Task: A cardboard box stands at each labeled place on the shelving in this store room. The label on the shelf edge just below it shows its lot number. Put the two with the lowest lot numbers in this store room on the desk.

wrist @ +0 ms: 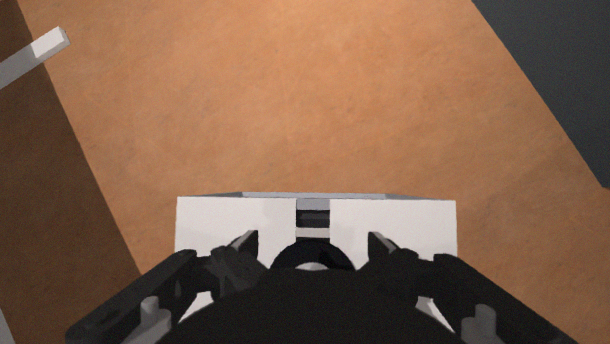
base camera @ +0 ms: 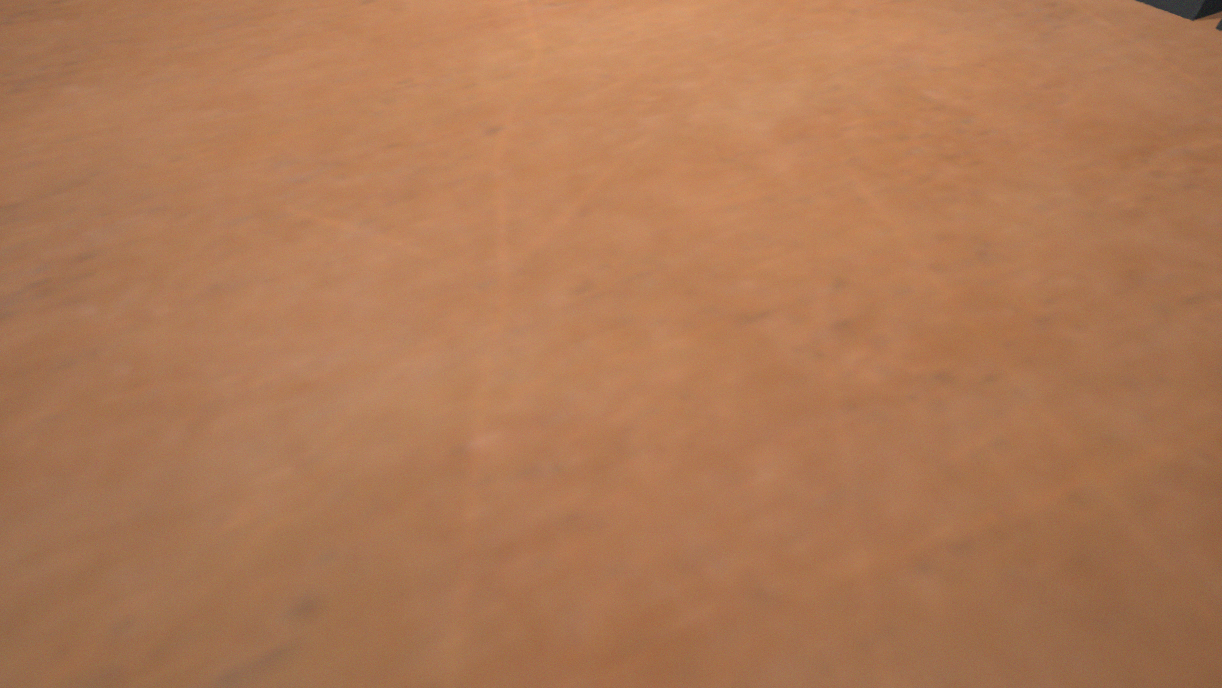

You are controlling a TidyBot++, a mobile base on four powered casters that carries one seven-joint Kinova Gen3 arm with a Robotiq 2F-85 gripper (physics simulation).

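Frame: origin at the arm's base, x ahead, y right, z down, level; metres.
Seen in the pictures: gripper, fingertip midpoint: (wrist: 312,243).
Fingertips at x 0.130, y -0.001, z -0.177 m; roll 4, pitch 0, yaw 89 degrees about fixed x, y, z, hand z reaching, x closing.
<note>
A point is followed by its place in that frame.
My gripper (wrist: 312,243) {x 0.130, y -0.001, z -0.177 m} is open in the wrist view, its two black fingers wide apart with no box between them. Below it shows the white top of the robot's own base (wrist: 225,220) {x 0.110, y -0.157, z 0.014 m}. No cardboard box, lot label or shelf board can be made out in either view. The desk cannot be made out for certain either.
The orange-brown floor (base camera: 598,341) {x 0.443, y -0.029, z 0.396 m} (wrist: 310,100) {x 0.505, y -0.011, z 0.396 m} fills most of both views. A white bar (wrist: 50,42) reaches in at the upper left of the wrist view, over a dark shadow. A dark grey surface (wrist: 555,65) {x 0.596, y 0.836, z 0.309 m} stands at the upper right; a dark corner (base camera: 1184,6) {x 0.997, y 0.595, z 0.386 m} shows top right in the base view.
</note>
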